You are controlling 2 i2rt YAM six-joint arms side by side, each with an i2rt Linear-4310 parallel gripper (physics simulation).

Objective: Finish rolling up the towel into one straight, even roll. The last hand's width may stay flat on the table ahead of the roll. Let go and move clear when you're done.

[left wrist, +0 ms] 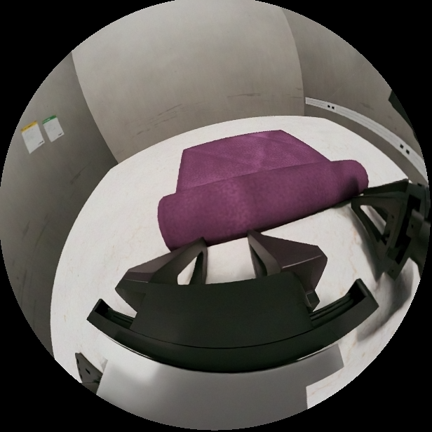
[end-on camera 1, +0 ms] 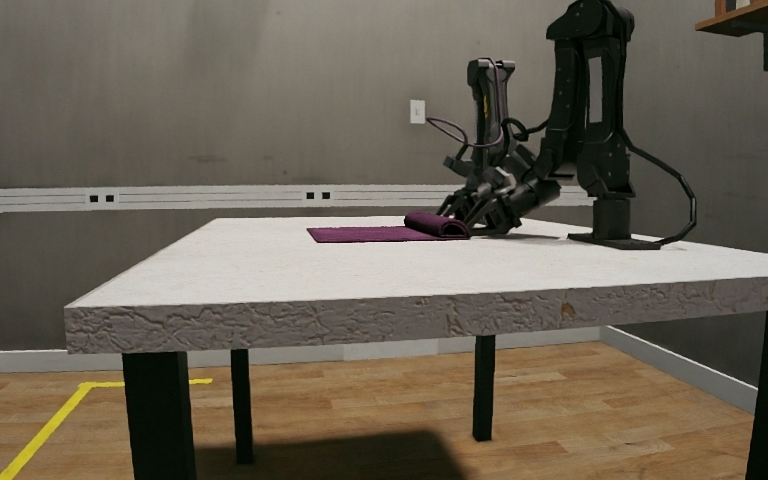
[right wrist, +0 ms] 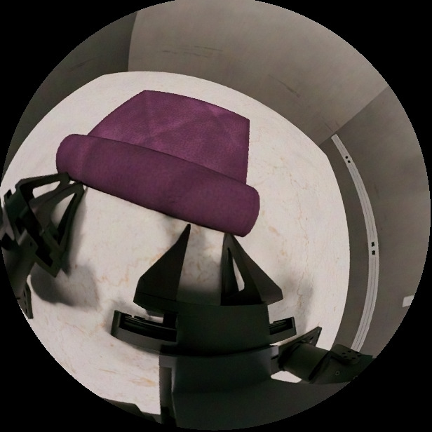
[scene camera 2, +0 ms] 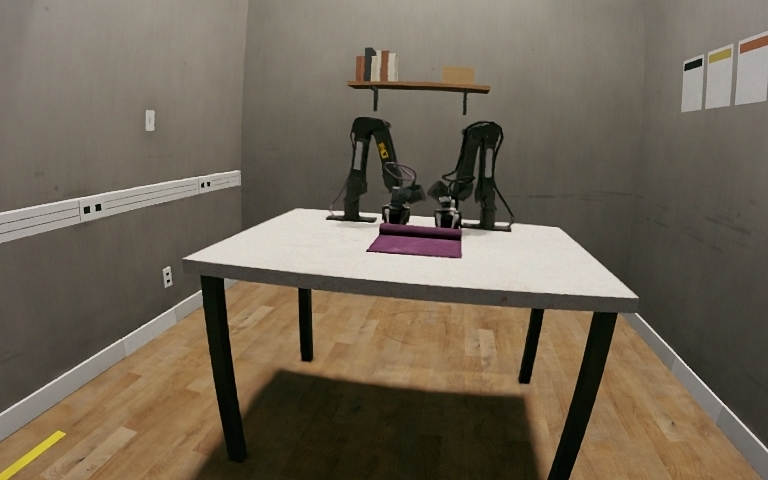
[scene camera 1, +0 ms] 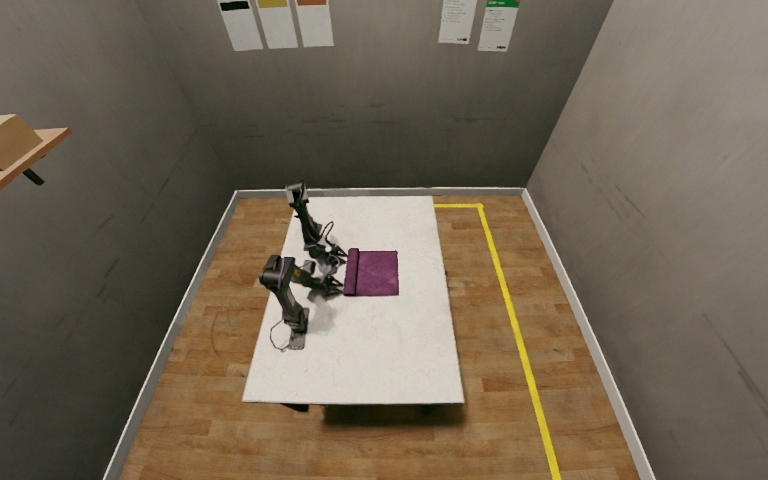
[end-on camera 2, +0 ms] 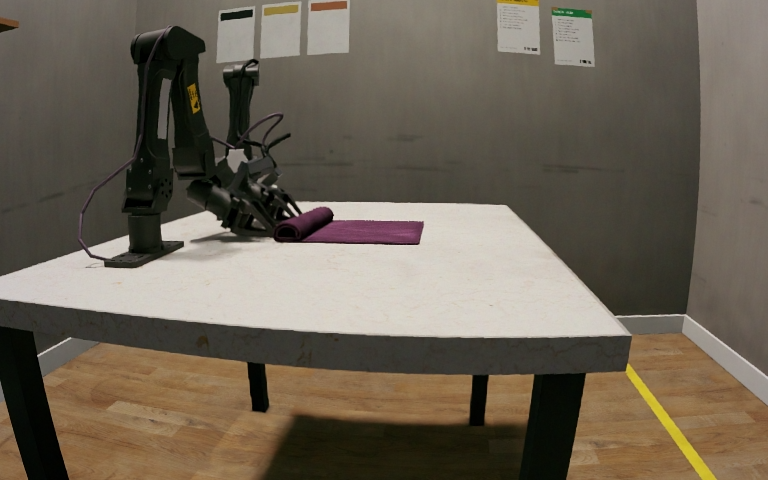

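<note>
The purple towel is partly rolled. Its roll (scene camera 1: 351,272) (scene camera 2: 420,230) (end-on camera 1: 433,224) (end-on camera 2: 304,224) (left wrist: 260,202) (right wrist: 157,185) lies straight along the arm side, and the flat part (scene camera 1: 378,273) (scene camera 2: 416,245) (end-on camera 1: 356,233) (end-on camera 2: 376,232) (left wrist: 245,156) (right wrist: 180,129) reaches away from the arms. My left gripper (left wrist: 225,238) is low behind the roll, fingers parted with table showing between them, tips at the roll's back edge. My right gripper (right wrist: 208,231) is also parted and empty, tips close behind the roll near its other end. Whether the tips touch the towel is hard to tell.
The white table (scene camera 1: 390,350) (scene camera 2: 509,266) (end-on camera 1: 254,271) (end-on camera 2: 453,294) carries both arms and the towel. The two grippers stand side by side on the arm side of the roll. A wall shelf (scene camera 2: 419,86) with books and a box is behind the arms.
</note>
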